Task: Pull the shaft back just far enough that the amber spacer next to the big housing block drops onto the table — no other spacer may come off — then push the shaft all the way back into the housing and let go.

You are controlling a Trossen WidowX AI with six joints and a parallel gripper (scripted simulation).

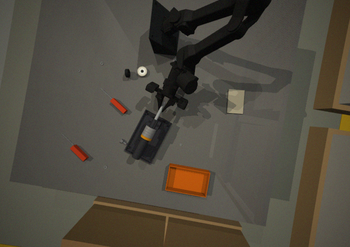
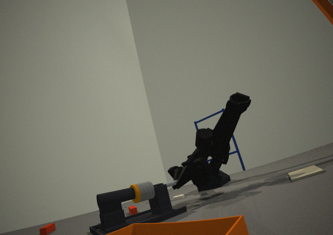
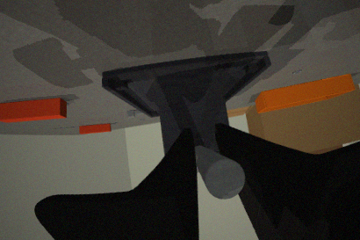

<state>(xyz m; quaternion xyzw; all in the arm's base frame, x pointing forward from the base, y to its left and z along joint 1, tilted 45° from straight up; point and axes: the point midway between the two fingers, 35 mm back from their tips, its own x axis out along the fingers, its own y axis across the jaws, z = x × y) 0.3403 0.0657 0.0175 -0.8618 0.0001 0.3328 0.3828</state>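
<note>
My gripper tip is 5 cm short of the shaft, 1 cm to the left of it and 2 cm below it. Also, from my gripper tip: orange tray (30 cm ahead, 20 cm to the left, 5 cm below); then black ring (15 cm behind, 20 cm to the right, 4 cm below); then amber spacer (13 cm ahead, 4 cm to the right, 2 cm above).
</note>
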